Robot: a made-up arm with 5 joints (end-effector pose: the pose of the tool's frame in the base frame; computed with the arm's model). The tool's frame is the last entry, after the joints. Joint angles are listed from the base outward.
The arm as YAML. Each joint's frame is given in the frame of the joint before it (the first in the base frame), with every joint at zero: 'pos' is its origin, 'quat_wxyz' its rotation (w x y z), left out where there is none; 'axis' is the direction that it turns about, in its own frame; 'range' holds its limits. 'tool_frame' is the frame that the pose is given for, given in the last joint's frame.
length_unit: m
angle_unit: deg
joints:
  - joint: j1
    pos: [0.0, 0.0, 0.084]
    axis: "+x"
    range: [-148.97, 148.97]
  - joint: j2
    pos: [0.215, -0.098, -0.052]
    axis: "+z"
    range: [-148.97, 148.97]
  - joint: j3
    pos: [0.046, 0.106, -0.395]
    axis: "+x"
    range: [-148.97, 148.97]
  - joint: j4
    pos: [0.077, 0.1, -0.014]
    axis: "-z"
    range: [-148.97, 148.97]
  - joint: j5
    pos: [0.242, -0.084, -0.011]
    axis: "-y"
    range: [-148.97, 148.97]
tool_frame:
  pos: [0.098, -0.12, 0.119]
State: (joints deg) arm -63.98 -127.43 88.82 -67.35 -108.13
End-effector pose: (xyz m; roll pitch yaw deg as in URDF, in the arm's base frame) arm 0.1625 -0.3825 0.5729 -30.53 -17.20 -30.55
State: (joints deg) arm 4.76 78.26 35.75 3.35 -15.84
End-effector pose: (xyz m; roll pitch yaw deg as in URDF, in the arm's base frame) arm 0.3441 0.4023 -0.3534 37.51 9.99 85.11
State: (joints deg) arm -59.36 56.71 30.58 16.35 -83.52
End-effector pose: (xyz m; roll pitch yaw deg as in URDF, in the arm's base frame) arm 0.4557 -0.4263 -0.4574 -148.81 48.41 -120.83
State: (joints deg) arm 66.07 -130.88 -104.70 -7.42 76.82
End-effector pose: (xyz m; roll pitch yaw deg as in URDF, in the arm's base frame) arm 0.1883 0.1682 -0.5018 -15.40 55.79 -6.69
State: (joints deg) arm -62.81 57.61 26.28 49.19 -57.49
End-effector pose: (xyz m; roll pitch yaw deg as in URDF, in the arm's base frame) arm 0.4822 -0.5629 -0.2063 -84.95 44.09 -75.42
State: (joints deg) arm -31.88 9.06 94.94 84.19 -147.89
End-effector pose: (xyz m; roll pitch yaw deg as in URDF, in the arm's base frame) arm 0.1117 -0.1457 -0.5000 179.50 -31.37 100.57
